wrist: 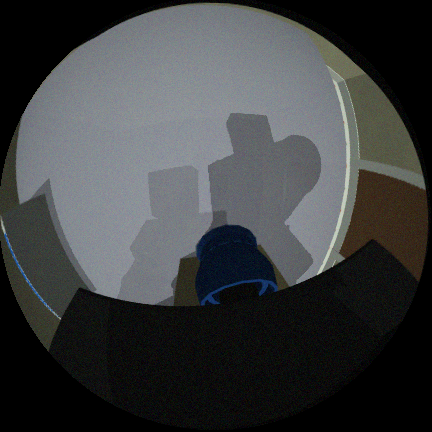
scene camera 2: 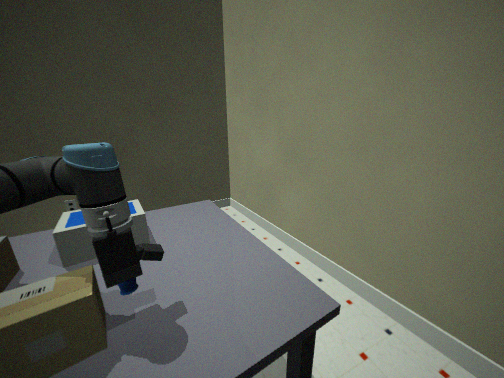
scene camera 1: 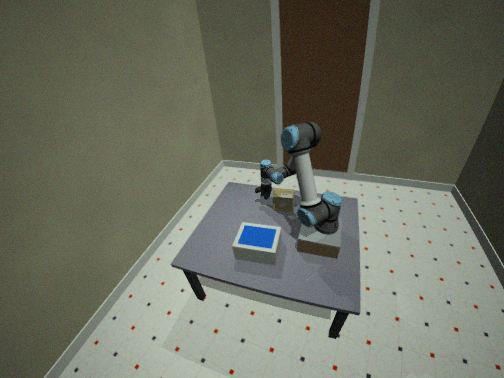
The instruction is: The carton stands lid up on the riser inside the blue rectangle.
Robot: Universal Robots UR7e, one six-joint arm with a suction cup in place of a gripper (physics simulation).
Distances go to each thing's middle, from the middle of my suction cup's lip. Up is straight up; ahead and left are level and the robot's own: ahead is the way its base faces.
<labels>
My suction cup is now 13 cm past the tan carton [scene camera 2: 61, 319], 2 cm above it and 1 cm to the left of it. From my suction cup the other things lie so: riser [scene camera 2: 74, 244]: 42 cm to the left, 4 cm behind, 2 cm below.
</labels>
